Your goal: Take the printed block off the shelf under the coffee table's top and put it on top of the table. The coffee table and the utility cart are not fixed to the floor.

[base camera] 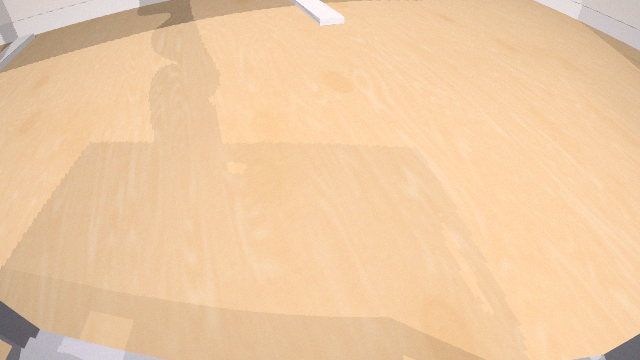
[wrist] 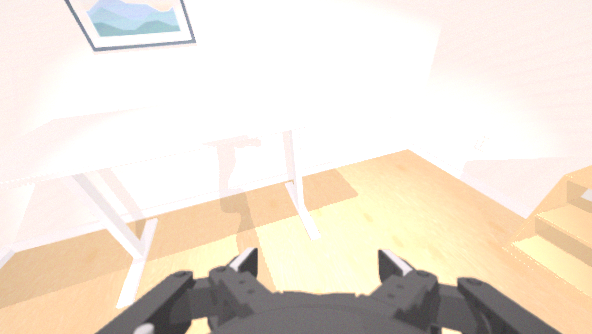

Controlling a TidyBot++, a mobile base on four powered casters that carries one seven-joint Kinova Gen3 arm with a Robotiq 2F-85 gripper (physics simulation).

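Places are measured from the arm's base along level axes (x ahead, y left, z up), in centimetres.
Where they show: gripper, fingertip midpoint: (wrist: 316, 262).
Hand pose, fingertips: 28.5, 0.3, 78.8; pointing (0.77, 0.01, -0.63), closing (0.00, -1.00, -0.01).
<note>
After its pixels a point has its place, as x, y, z.
My gripper (wrist: 316, 262) {28.5, 0.3, 78.8} is open in the wrist view, with nothing between its fingertips. It points across the room, towards a white desk and the wall. The printed block does not show in either view. I cannot identify the coffee table or the utility cart in either view. The gripper does not show in the base camera view, where part of the arm's shadow seems to fall on the floor.
A white desk (wrist: 106, 215) {98.7, 125.1, 6.6} stands against the far wall, below a framed picture (wrist: 137, 20) {157.9, 97.1, 100.4}. One desk foot (base camera: 325, 15) shows at the top of the base view. A light wooden unit with stepped boards (wrist: 560, 212) {109.9, -136.1, -5.2} is cut off at the wrist view's right edge.
</note>
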